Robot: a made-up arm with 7 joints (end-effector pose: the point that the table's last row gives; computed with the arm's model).
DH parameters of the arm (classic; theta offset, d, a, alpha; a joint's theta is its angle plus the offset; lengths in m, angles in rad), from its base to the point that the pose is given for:
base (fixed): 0.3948 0 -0.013 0
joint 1: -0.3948 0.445 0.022 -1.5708
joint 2: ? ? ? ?
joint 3: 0 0.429 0.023 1.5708
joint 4: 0 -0.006 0.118 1.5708
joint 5: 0 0.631 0.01 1.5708
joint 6: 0 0.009 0.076 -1.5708
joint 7: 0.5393 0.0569 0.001 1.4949
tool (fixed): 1.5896 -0.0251 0 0
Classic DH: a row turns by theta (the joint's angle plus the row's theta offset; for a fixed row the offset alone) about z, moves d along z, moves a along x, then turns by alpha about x.
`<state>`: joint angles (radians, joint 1 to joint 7).
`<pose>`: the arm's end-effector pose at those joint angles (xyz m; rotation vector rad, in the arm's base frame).
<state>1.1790 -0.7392 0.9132 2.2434 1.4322 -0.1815 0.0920</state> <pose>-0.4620 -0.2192 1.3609 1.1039 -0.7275 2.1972</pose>
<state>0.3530 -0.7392 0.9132 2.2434 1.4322 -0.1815 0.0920</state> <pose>-0.4745 0.1807 1.3609 0.6257 -0.9652 1.4850</pose>
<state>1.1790 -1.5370 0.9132 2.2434 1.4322 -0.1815 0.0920</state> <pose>-0.6672 -0.7158 0.8041 1.0827 -1.7642 2.1629</pose>
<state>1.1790 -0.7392 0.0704 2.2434 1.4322 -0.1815 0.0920</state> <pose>-0.0805 -0.2732 1.4482 1.2715 -0.9219 1.2626</pose>
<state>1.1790 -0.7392 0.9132 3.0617 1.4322 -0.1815 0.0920</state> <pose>-0.2164 -0.6969 1.2730 -1.9551 1.2017 -2.1184</pose>
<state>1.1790 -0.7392 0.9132 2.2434 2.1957 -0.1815 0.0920</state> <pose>-0.4885 -0.1735 1.3304 1.3113 0.2010 2.5474</pose>
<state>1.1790 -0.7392 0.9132 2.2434 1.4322 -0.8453 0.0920</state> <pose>-0.4213 -0.2264 1.3260 1.5611 -0.4758 1.5672</pose>
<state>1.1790 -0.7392 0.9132 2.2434 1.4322 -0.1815 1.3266</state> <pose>-0.4702 -0.2469 1.3632 -1.5206 -0.7057 -2.5499</pose>
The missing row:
joint 2: 0 0.003 -0.024 1.5708
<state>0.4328 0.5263 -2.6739 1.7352 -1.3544 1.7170 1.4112</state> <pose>-0.1004 -0.3369 1.3117 -0.3874 -0.6311 2.3484</pose>
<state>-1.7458 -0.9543 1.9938 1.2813 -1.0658 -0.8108 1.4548</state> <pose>0.6440 0.4006 0.3579 -1.2933 0.2670 1.0343</pose>
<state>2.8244 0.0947 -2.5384 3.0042 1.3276 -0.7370 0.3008</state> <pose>-0.1040 -0.0625 1.5191 1.1579 -1.5777 0.1964</pose>
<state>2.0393 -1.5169 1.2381 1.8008 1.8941 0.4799 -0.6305</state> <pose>-0.3051 -0.8701 0.7248 -0.4711 1.6051 -1.8135</pose>
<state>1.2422 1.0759 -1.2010 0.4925 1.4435 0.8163 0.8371</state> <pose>0.3853 -0.1707 0.2530 0.6704 1.4719 -0.9314</pose>
